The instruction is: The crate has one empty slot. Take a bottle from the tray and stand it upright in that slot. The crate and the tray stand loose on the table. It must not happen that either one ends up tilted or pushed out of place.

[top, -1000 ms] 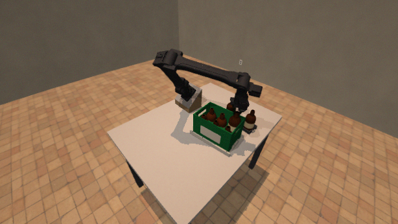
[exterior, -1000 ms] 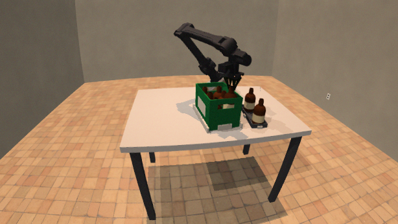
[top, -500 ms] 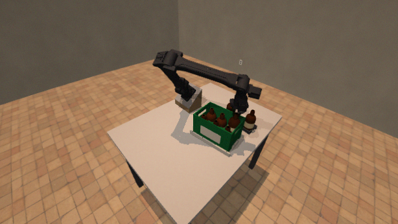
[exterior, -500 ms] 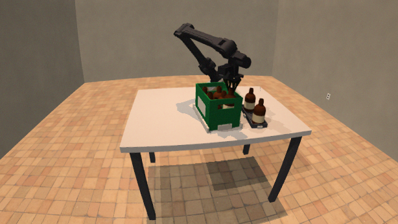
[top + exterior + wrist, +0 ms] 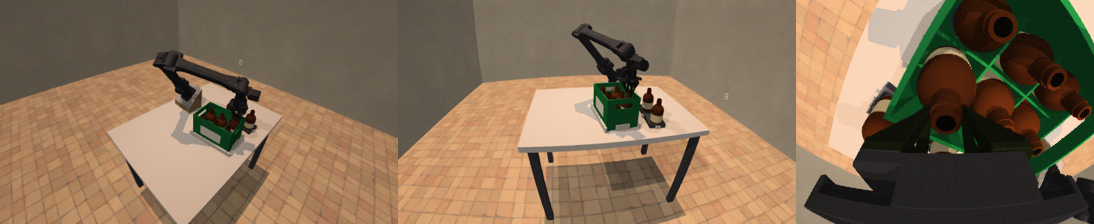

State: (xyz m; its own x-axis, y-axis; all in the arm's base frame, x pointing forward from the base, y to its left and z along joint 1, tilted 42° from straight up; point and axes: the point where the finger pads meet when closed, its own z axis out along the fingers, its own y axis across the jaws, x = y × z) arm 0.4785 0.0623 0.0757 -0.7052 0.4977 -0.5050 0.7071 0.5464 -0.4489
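Right now my hand is 100 mm above the green crate, 80 mm past it and 60 mm to the left of it.
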